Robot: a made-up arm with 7 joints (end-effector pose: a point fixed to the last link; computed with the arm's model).
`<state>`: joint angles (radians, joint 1 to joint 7).
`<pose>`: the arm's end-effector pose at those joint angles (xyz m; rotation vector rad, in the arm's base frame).
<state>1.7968 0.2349 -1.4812 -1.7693 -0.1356 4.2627 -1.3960</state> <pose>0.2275 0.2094 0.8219 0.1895 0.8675 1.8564</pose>
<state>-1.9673 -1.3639 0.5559 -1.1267 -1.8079 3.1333 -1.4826</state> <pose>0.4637 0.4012 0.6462 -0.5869 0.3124 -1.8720</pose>
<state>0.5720 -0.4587 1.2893 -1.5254 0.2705 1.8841 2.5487</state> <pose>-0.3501 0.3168 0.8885 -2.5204 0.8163 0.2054</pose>
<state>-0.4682 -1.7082 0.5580 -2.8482 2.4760 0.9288 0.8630</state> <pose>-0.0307 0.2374 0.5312 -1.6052 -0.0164 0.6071</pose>
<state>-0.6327 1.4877 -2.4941 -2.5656 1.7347 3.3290 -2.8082</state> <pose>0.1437 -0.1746 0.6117 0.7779 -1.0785 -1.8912</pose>
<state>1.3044 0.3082 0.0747 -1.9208 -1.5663 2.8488 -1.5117</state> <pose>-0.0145 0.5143 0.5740 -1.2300 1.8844 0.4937</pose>
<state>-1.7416 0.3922 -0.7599 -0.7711 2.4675 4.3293 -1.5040</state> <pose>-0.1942 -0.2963 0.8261 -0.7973 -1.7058 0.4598</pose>
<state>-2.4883 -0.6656 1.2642 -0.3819 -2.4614 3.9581 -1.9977</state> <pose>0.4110 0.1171 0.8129 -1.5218 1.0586 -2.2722</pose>
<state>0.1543 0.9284 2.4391 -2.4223 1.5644 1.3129 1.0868</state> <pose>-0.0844 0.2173 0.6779 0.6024 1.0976 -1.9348</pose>
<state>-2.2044 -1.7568 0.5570 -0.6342 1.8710 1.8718 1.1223</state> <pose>0.5913 0.6130 0.4127 -2.6823 0.7493 -1.4088</pose>
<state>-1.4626 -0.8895 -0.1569 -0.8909 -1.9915 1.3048 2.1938</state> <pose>-0.1245 0.3747 1.0613 -2.0304 -0.6036 1.0869</pose>
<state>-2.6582 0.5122 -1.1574 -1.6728 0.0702 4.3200 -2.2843</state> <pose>-0.4223 0.0470 0.7384 1.1556 -0.2950 -2.8433</pose>
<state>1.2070 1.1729 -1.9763 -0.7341 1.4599 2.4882 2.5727</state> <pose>0.4151 0.5234 0.7958 -0.7935 1.4661 -0.2692</pose>
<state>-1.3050 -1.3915 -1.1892 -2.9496 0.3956 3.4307 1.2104</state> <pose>-0.3305 0.1282 0.4216 1.2391 1.5120 -1.5701</pose>
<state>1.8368 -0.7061 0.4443 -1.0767 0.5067 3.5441 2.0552</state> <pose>0.0412 -0.2984 0.9935 -0.0854 -0.0880 1.5533</pose>
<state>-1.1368 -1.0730 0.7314 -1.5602 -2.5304 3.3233 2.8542</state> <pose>0.1436 0.3572 0.6964 1.2902 0.2837 2.2244</pose>
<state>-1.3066 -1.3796 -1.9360 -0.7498 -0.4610 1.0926 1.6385</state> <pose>-0.4946 0.6596 0.3192 1.9794 1.1282 -0.4218</pose>
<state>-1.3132 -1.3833 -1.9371 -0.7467 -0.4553 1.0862 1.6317</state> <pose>-0.4896 0.6631 0.3162 1.9712 1.1242 -0.4318</pose>
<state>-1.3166 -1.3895 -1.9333 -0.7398 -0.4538 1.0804 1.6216</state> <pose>-0.4863 0.6659 0.3133 1.9620 1.1267 -0.4457</pose>
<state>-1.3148 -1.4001 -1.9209 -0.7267 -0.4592 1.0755 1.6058</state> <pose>-0.4859 0.6676 0.3102 1.9504 1.1396 -0.4667</pose>
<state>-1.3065 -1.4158 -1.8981 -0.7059 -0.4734 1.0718 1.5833</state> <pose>-0.4890 0.6680 0.3070 1.9366 1.1645 -0.4956</pose>
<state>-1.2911 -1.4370 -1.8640 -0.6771 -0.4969 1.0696 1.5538</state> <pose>-0.4956 0.6670 0.3032 1.9196 1.2007 -0.5333</pose>
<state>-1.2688 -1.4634 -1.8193 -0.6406 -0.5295 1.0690 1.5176</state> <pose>-0.5050 0.6648 0.2982 1.8994 1.2452 -0.5792</pose>
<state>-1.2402 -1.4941 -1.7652 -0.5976 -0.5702 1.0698 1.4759</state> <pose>-0.5166 0.6613 0.2914 1.8758 1.2942 -0.6317</pose>
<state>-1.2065 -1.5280 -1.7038 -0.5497 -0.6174 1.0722 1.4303</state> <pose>-0.5293 0.6566 0.2822 1.8496 1.3428 -0.6888</pose>
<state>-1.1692 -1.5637 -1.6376 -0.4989 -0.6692 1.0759 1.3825</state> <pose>-0.5422 0.6510 0.2702 1.8217 1.3872 -0.7476</pose>
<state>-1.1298 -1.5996 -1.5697 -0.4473 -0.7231 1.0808 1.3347</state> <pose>-0.5546 0.6443 0.2554 1.7934 1.4242 -0.8046</pose>
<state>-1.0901 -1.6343 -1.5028 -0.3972 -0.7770 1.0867 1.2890</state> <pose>-0.5661 0.6366 0.2383 1.7663 1.4526 -0.8567</pose>
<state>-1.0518 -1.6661 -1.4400 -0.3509 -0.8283 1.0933 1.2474</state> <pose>-0.5764 0.6281 0.2203 1.7416 1.4726 -0.9012</pose>
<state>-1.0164 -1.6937 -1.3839 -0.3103 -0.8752 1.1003 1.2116</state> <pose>-0.5856 0.6190 0.2027 1.7205 1.4859 -0.9362</pose>
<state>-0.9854 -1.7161 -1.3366 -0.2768 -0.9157 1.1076 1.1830</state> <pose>-0.5935 0.6100 0.1873 1.7041 1.4943 -0.9615</pose>
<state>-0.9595 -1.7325 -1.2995 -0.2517 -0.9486 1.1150 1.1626</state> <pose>-0.6005 0.6016 0.1753 1.6927 1.5001 -0.9774</pose>
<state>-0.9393 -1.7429 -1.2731 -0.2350 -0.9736 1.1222 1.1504</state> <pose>-0.6067 0.5943 0.1677 1.6866 1.5049 -0.9847</pose>
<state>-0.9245 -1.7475 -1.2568 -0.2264 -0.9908 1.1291 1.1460</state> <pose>-0.6123 0.5884 0.1646 1.6852 1.5099 -0.9850</pose>
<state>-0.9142 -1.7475 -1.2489 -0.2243 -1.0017 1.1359 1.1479</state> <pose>-0.6175 0.5837 0.1653 1.6880 1.5154 -0.9801</pose>
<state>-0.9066 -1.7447 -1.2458 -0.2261 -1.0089 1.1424 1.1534</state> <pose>-0.6225 0.5797 0.1684 1.6929 1.5214 -0.9723</pose>
